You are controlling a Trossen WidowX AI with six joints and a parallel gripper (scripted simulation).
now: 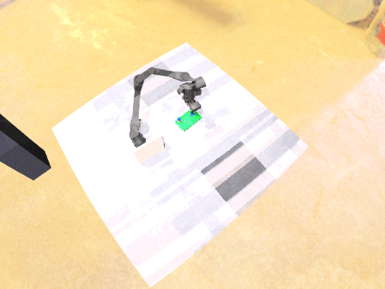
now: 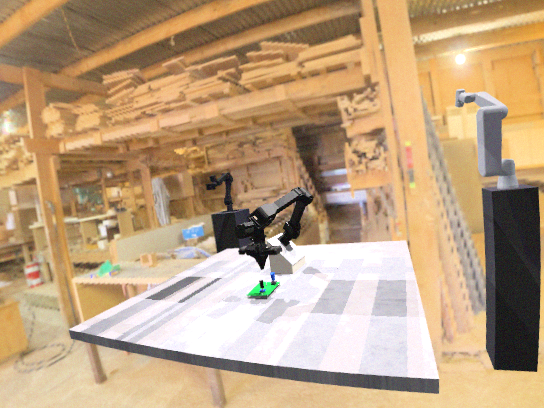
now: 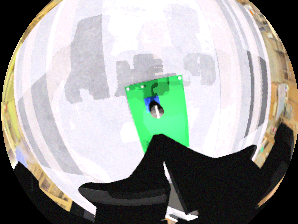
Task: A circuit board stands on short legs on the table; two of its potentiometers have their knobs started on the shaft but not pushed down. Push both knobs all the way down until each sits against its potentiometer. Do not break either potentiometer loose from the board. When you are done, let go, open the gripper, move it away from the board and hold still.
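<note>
Now: the black knob 6 cm below my gripper tip, 1 cm to the right of it and 1 cm ahead of it. The rest, counted from my gripper tip: blue knob (8 cm behind, 6 cm below).
</note>
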